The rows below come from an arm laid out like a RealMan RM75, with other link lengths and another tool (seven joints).
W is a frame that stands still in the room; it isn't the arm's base.
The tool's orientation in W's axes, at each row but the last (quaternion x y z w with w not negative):
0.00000, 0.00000, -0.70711, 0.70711
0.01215, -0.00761, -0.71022, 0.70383
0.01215, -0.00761, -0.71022, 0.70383
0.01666, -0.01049, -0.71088, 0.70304
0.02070, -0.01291, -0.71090, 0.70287
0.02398, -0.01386, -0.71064, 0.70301
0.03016, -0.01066, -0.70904, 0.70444
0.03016, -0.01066, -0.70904, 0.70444
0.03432, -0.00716, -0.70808, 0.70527
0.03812, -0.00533, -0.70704, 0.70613
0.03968, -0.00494, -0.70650, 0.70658
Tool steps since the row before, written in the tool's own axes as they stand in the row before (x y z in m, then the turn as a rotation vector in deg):
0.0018, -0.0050, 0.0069, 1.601, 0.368, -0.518
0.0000, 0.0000, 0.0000, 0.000, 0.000, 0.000
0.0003, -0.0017, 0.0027, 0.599, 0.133, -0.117
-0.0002, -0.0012, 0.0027, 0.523, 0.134, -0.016
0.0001, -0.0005, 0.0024, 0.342, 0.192, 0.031
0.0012, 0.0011, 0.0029, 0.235, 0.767, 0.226
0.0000, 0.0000, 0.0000, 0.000, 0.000, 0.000
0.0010, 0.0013, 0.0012, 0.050, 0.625, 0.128
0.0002, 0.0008, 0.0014, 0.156, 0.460, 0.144
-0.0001, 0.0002, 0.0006, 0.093, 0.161, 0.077
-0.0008, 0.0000, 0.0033, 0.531, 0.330, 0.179
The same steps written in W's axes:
-0.0050, -0.0018, 0.0069, 0.368, -1.601, -0.518
0.0000, 0.0000, 0.0000, 0.000, 0.000, 0.000
-0.0018, -0.0003, 0.0026, 0.131, -0.599, -0.117
-0.0013, 0.0002, 0.0027, 0.129, -0.524, -0.016
-0.0006, -0.0001, 0.0024, 0.187, -0.345, 0.036
0.0009, -0.0013, 0.0029, 0.751, -0.247, 0.263
0.0000, 0.0000, 0.0000, 0.000, 0.000, 0.000
0.0012, -0.0010, 0.0012, 0.616, -0.058, 0.162
0.0007, -0.0003, 0.0014, 0.450, -0.164, 0.165
0.0002, 0.0001, 0.0006, 0.156, -0.097, 0.082
-0.0002, 0.0006, 0.0033, 0.319, -0.540, 0.173

